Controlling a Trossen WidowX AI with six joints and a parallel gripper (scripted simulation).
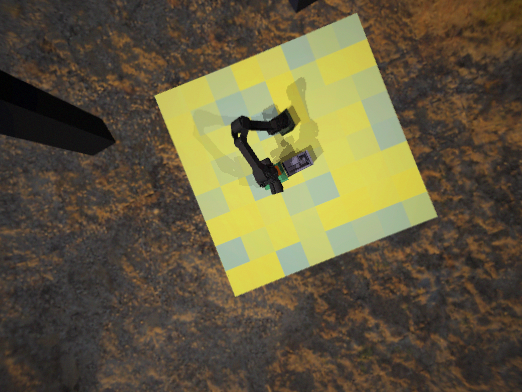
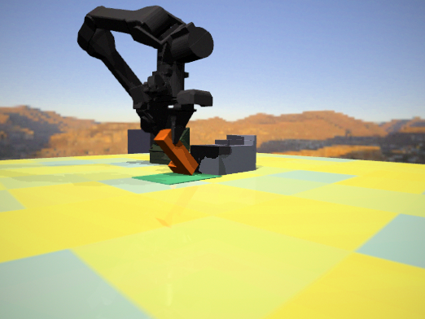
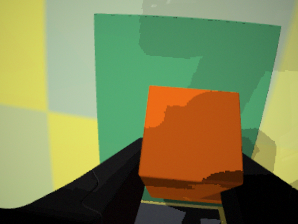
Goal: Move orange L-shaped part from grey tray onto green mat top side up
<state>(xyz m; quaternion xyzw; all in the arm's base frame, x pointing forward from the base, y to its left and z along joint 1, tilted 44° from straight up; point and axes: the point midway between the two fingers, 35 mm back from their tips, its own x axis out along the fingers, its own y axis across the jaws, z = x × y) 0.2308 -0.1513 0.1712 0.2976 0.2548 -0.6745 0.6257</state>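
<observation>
My gripper tip is now 10 mm past the orange L-shaped part, 30 mm to the right of it and 30 mm above it. Round my gripper tip: green mat 20 mm to the left, 90 mm below.
</observation>
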